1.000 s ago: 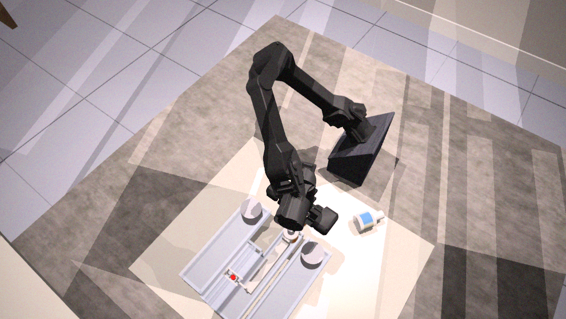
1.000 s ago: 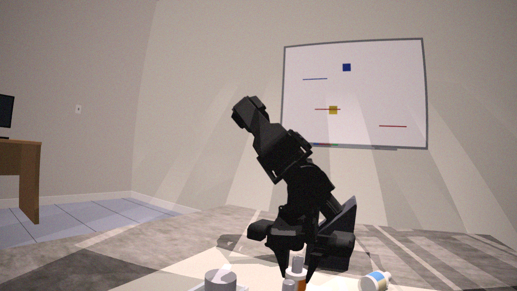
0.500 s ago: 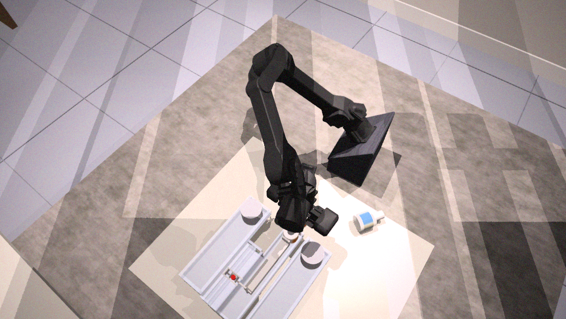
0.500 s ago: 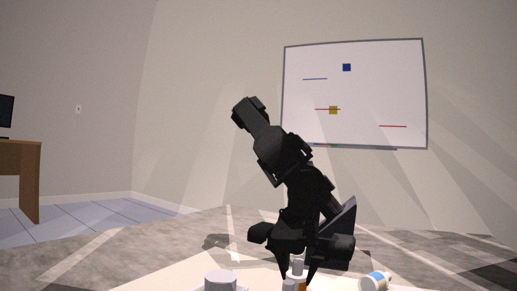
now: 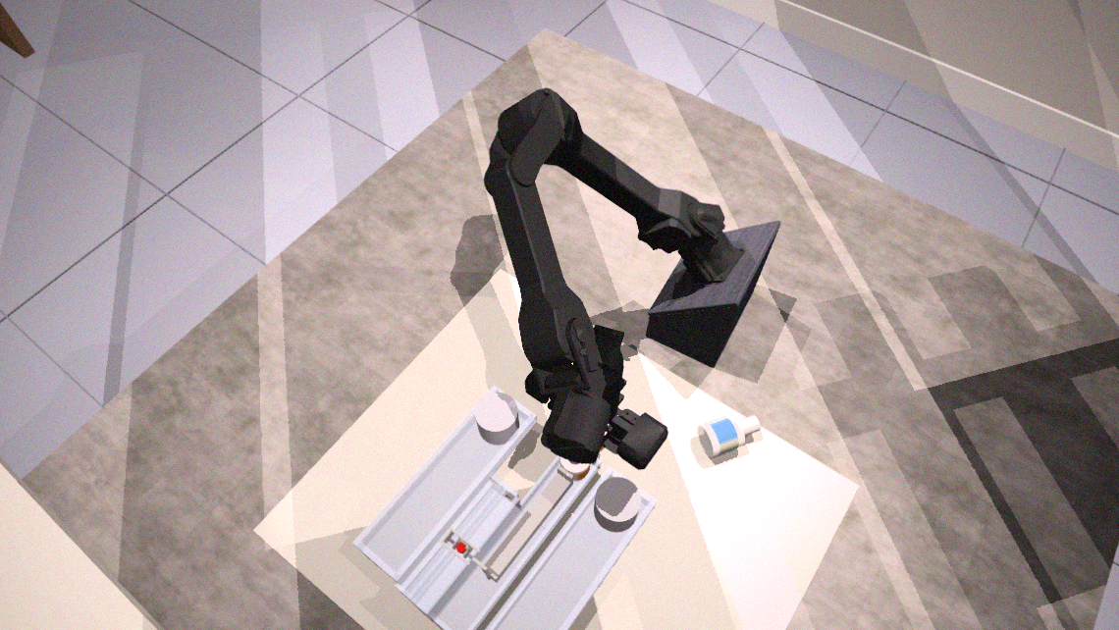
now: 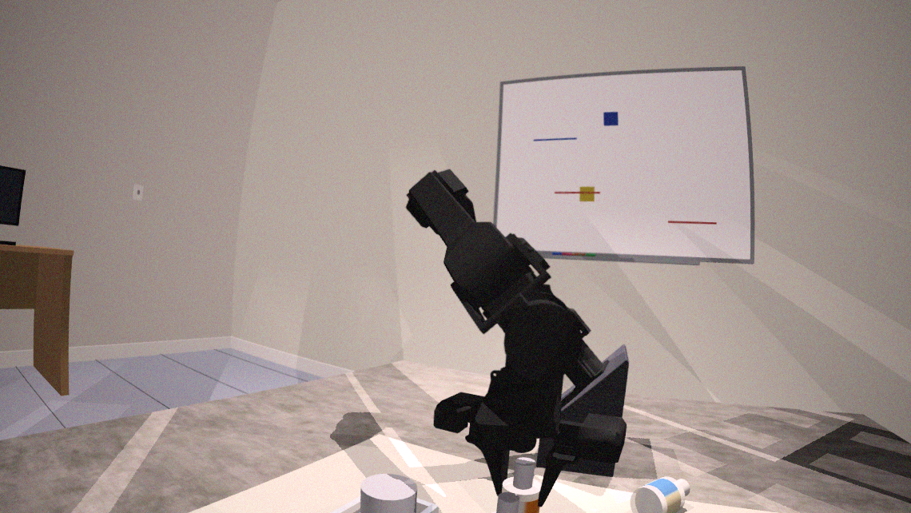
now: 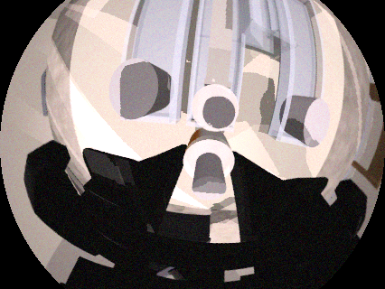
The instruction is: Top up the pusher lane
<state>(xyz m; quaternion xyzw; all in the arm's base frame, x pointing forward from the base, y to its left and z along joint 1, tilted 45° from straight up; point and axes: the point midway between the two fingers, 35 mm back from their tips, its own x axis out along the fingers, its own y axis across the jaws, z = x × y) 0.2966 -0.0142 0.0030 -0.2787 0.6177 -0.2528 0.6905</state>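
Right now the grey lane rack is 19 cm ahead of my gripper tip, 3 cm to the right of it and 3 cm below it. Round my gripper tip: red mark (23 cm ahead, 4 cm to the right, 2 cm above).
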